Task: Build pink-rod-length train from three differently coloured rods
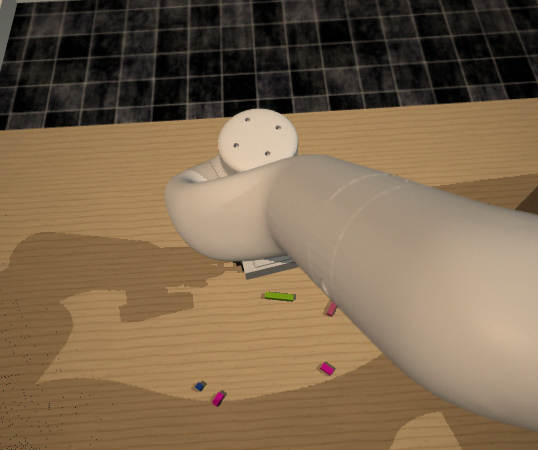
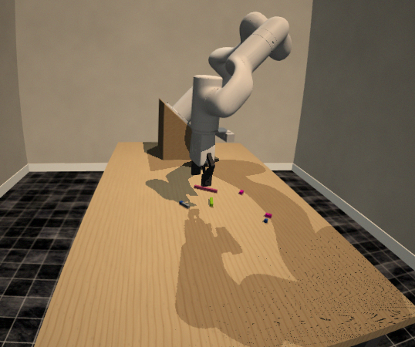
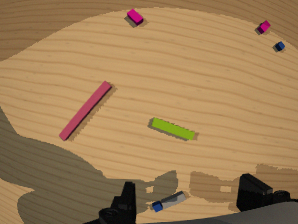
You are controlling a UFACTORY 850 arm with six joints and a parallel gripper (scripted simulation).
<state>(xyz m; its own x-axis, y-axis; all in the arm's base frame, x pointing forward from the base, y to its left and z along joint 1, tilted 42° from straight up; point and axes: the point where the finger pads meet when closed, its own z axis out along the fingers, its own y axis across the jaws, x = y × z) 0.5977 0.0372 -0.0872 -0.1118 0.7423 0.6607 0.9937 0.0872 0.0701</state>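
Now: hand 9 cm above the lime rod, 4 cm to the right of it and 1 cm past it. Also, from my hand: pink rod 12 cm behind, 9 cm below, 5 cm to the left; grey rod 9 cm below, 5 cm to the right.
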